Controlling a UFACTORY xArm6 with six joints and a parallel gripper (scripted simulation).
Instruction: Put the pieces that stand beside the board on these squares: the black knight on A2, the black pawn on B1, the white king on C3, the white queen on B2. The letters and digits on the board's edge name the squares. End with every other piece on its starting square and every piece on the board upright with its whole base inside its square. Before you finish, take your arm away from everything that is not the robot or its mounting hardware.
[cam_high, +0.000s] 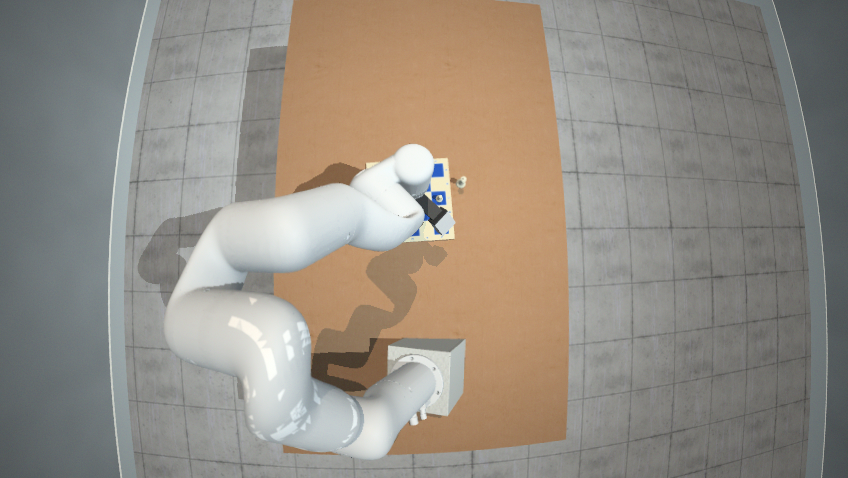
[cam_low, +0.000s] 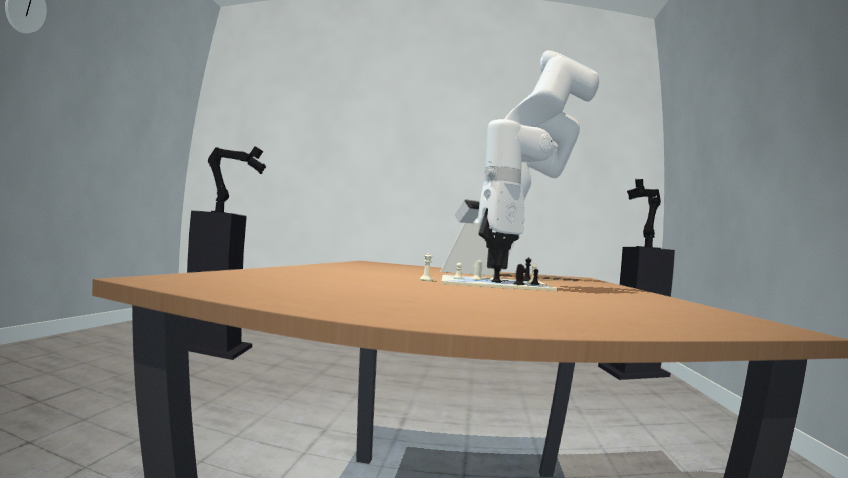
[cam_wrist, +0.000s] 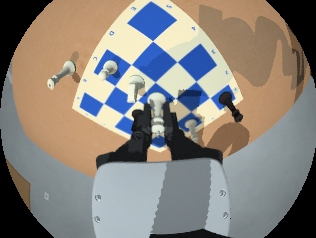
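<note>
Now: the white piece 10 mm below my hand. Round my hand: black chess piece 80 mm to the left, 70 mm behind, 20 mm below; pale piece 40 mm to the right, 30 mm below, 10 mm behind; chessboard 50 mm below.
</note>
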